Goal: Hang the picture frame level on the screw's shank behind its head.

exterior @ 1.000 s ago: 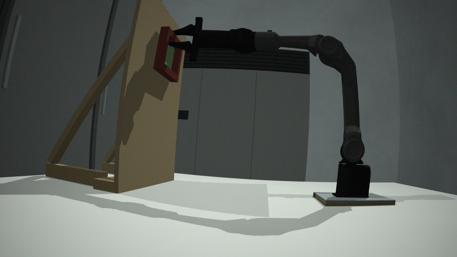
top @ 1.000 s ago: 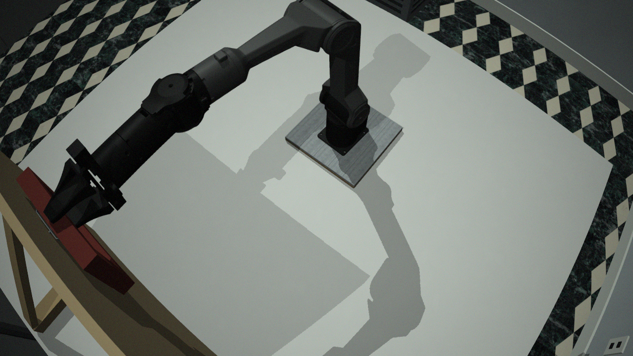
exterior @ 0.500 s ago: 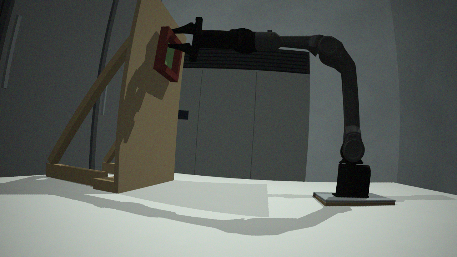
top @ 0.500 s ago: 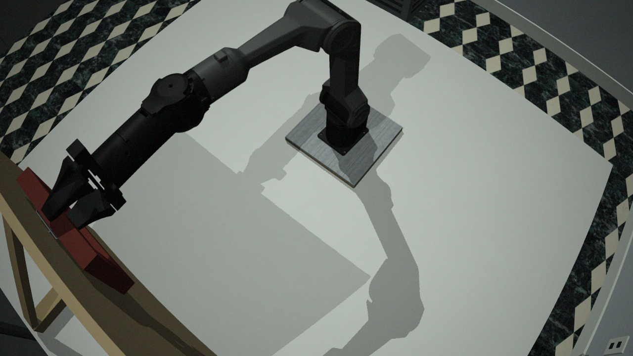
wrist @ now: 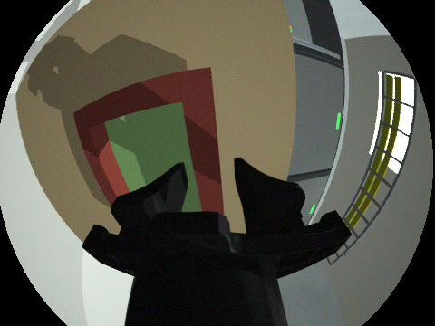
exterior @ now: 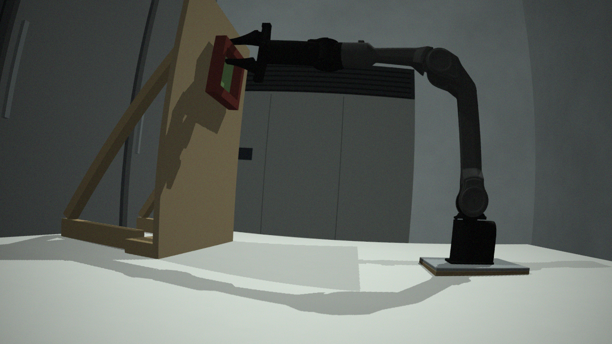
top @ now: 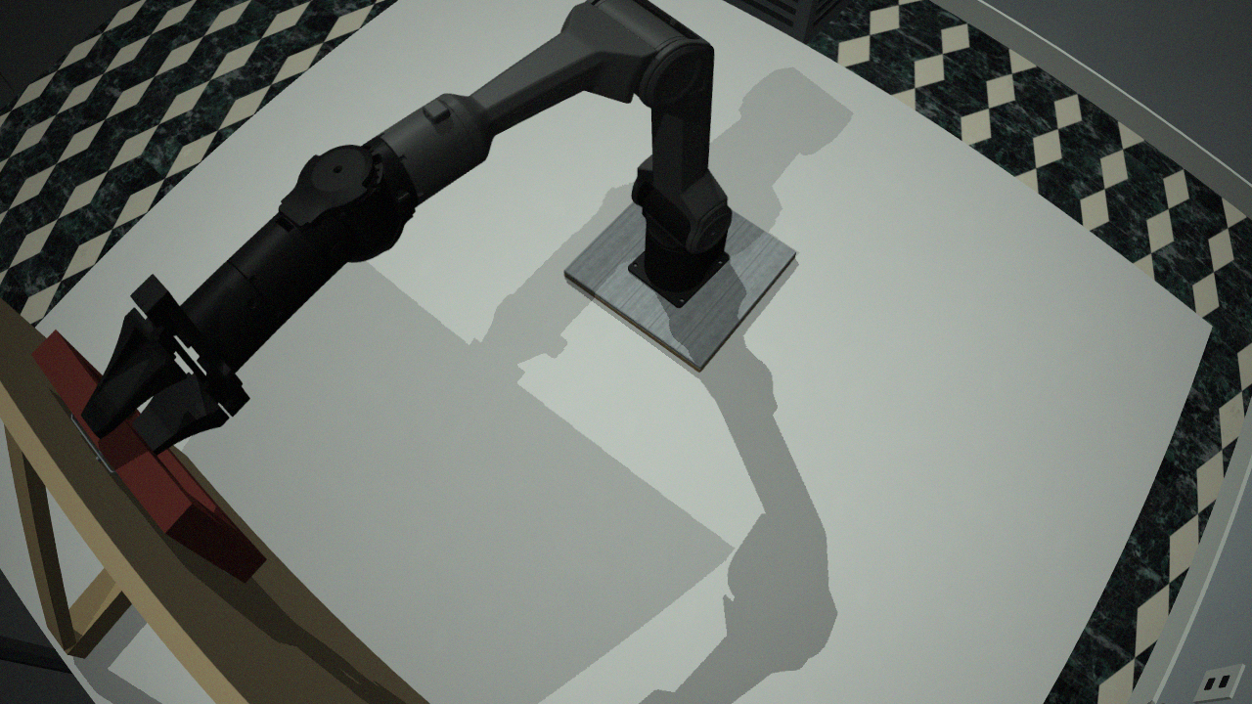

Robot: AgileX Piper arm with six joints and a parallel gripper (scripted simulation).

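The picture frame is 1 cm ahead of my hand, 1 cm to the right of it and 5 cm below it. From my hand the other things lie so: upright wooden board 3 cm ahead, 18 cm below.
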